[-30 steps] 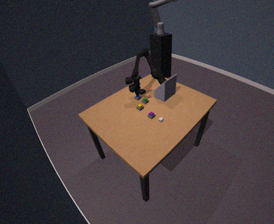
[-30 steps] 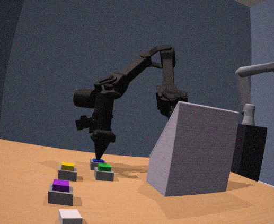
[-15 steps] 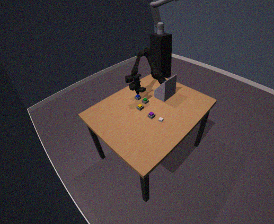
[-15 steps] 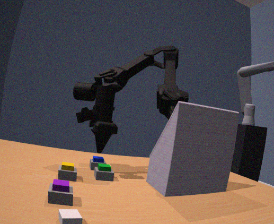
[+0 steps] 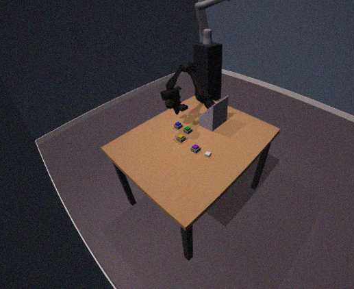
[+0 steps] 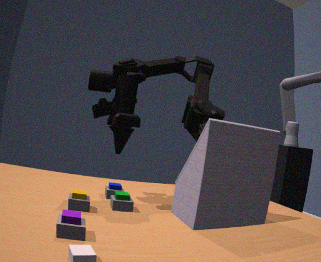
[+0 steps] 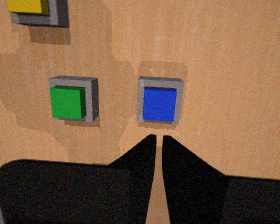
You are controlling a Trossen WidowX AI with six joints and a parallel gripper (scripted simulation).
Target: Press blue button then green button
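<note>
Right now the green button is 100 mm to the left of my gripper tip, 90 mm below it and 20 mm behind it. Round my gripper tip: blue button 90 mm below; purple button 290 mm to the left, 90 mm below, 80 mm ahead; yellow button 140 mm to the left, 90 mm below, 80 mm ahead.
</note>
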